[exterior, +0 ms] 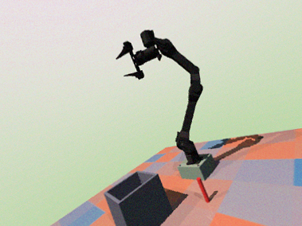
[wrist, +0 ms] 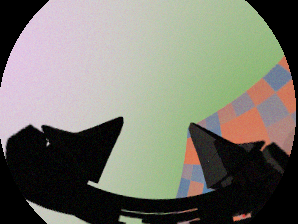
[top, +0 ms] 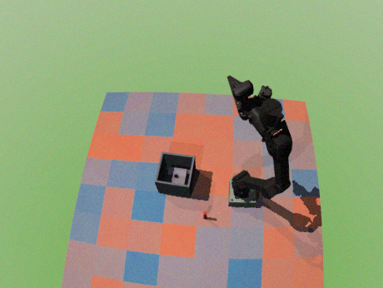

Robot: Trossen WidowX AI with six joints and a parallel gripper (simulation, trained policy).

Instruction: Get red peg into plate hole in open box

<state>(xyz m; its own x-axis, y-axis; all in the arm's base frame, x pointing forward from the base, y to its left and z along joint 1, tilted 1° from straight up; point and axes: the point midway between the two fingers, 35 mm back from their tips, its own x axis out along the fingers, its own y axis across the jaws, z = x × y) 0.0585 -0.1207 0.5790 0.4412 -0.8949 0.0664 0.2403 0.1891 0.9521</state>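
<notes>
The red peg is 600 mm below my gripper tip, 250 mm to the left of it and 100 mm ahead of it. Round my gripper tip: pale grey plate (600 mm below, 220 mm ahead, 40 mm to the left).
</notes>
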